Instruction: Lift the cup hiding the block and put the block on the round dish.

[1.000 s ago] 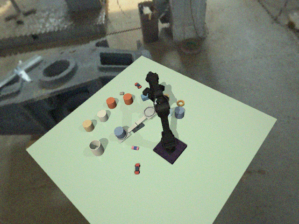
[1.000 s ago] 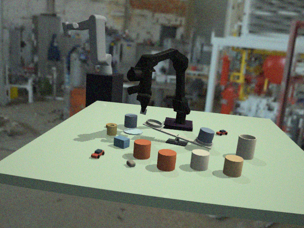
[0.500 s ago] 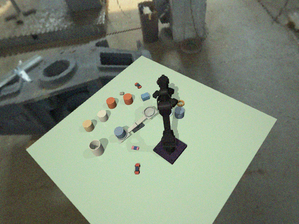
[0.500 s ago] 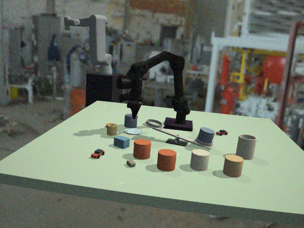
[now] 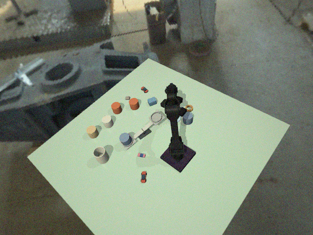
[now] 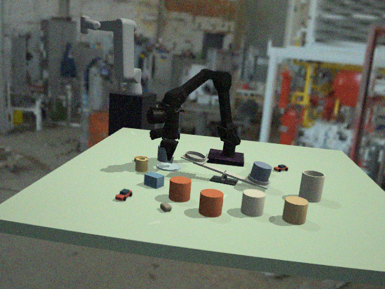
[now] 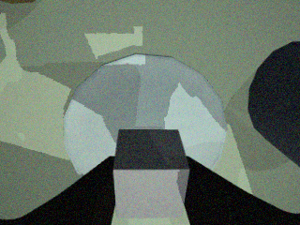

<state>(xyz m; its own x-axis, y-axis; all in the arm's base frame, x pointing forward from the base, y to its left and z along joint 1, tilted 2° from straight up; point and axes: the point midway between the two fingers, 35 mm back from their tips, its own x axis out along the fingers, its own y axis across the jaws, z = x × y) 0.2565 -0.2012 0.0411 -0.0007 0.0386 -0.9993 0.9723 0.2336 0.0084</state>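
Right now my gripper tip is 30 mm above the round dish. The rest, counted from my gripper tip: pebble: 410 mm ahead, 140 mm to the left, 20 mm below; then blue box: 230 mm ahead, 30 mm to the left, 10 mm below; then grey block: right at my gripper tip.
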